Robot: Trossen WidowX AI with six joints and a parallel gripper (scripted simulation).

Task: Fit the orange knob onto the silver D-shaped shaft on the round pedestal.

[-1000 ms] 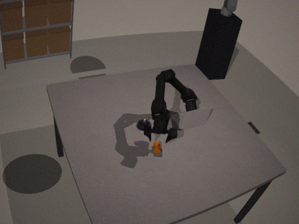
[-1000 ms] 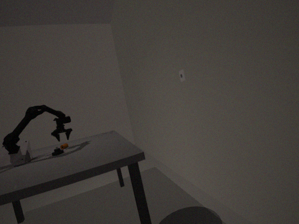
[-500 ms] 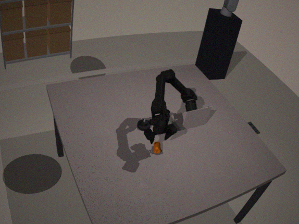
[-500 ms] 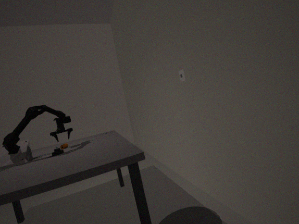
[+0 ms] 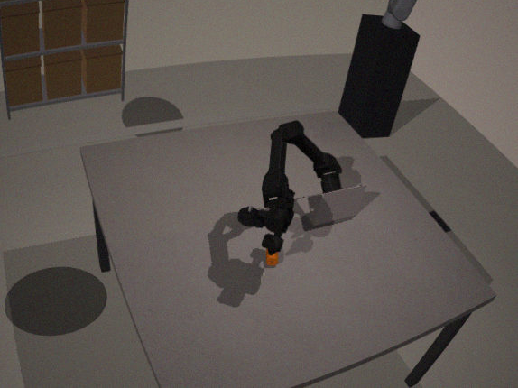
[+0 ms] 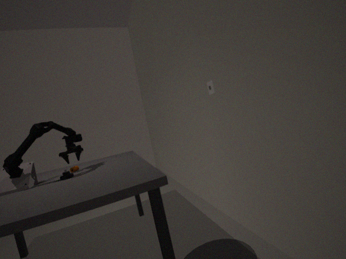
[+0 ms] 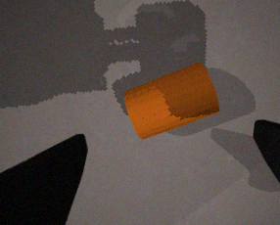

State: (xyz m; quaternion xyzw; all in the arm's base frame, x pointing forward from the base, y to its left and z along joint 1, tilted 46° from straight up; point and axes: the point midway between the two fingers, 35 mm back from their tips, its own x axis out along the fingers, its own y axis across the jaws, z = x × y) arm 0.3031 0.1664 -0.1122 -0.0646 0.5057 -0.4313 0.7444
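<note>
Now: gripper tip 60 mm above the orange knob and 10 mm to the right of it. Round my gripper tip: round black pedestal 210 mm to the right, 40 mm below, 10 mm ahead.
</note>
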